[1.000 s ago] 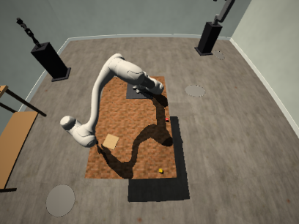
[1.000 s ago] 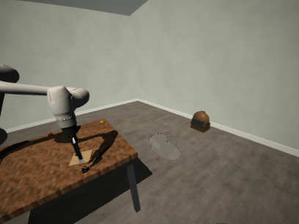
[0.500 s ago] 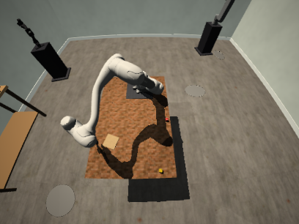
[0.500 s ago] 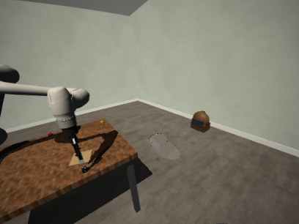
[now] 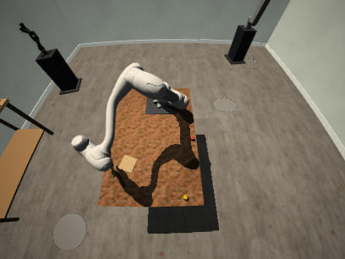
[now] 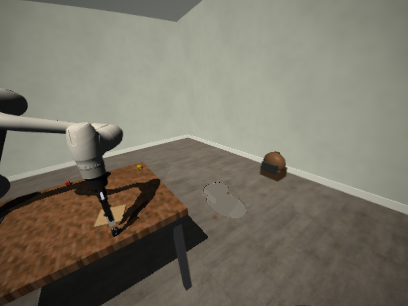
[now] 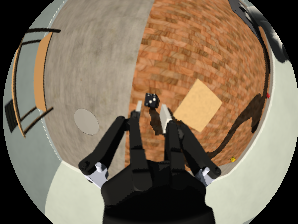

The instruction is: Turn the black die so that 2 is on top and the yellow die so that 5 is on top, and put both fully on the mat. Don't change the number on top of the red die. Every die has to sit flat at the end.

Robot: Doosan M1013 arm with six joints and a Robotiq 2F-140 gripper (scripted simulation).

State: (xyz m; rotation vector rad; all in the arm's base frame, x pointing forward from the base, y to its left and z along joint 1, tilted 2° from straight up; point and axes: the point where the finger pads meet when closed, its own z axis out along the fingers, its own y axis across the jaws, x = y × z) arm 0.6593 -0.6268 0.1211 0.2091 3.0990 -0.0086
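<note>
Now: hand 90 mm above the black die. The rest, counted from my hand: yellow die: 410 mm ahead, 620 mm to the left, 90 mm below; then tan mat: 30 mm ahead, 160 mm to the left, 100 mm below; then red die: 110 mm behind, 830 mm to the left, 90 mm below.
</note>
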